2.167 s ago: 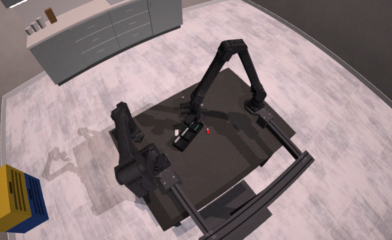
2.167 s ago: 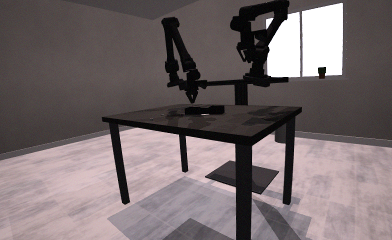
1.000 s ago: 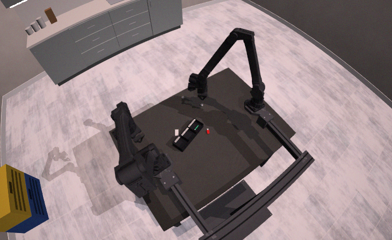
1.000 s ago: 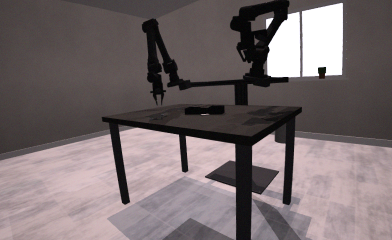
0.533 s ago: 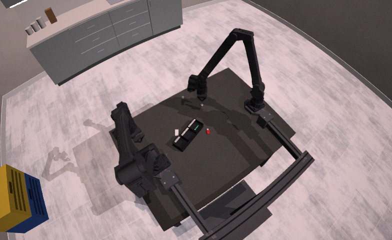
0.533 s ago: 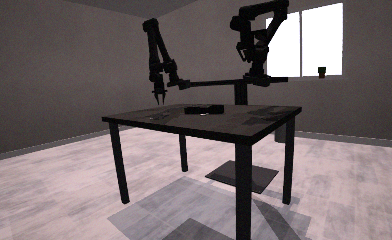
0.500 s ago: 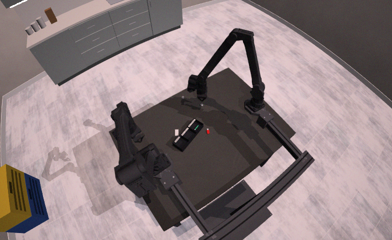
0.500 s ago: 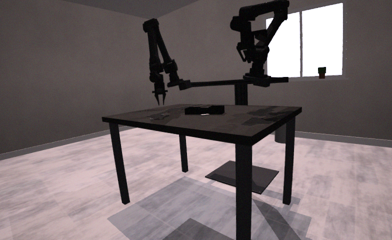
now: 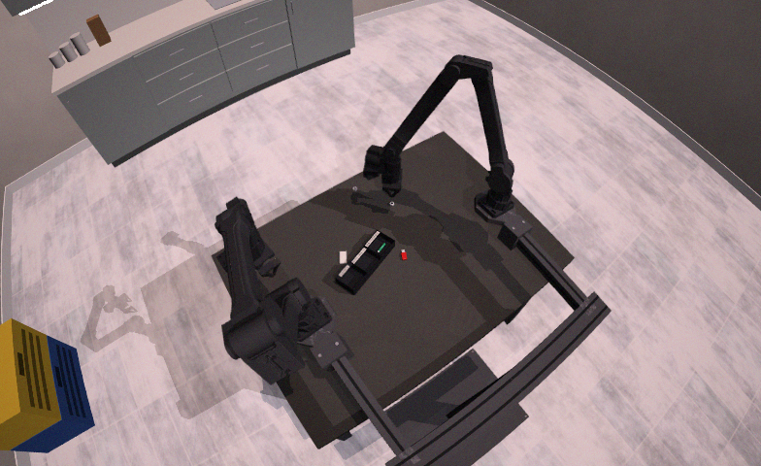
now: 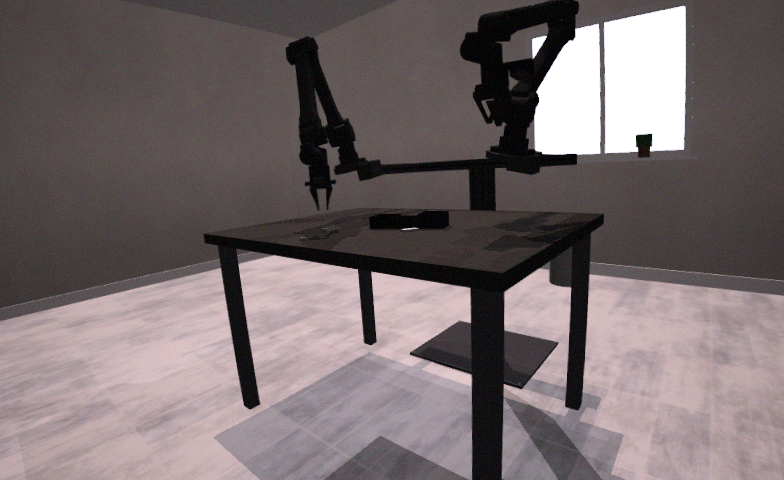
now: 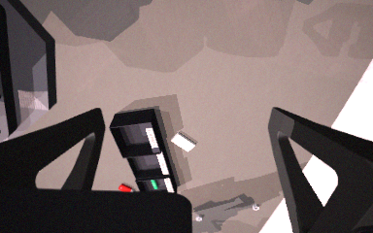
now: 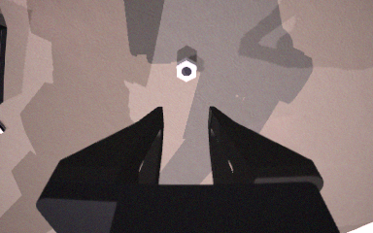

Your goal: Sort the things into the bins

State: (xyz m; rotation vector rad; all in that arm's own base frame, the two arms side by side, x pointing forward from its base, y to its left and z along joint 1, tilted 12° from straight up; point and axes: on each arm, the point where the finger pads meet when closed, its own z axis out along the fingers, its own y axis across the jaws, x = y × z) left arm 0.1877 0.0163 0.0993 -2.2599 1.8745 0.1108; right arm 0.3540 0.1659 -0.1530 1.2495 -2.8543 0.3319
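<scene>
Right now my right hand is 17 cm past the black labelled bin, 23 cm to the right of it and 6 cm above it. Also, from my right hand: red usb stick 22 cm behind, 10 cm to the left, 7 cm below; then green battery 15 cm behind, 15 cm to the left, 7 cm below; then white card 10 cm behind, 29 cm to the left, 8 cm below.
</scene>
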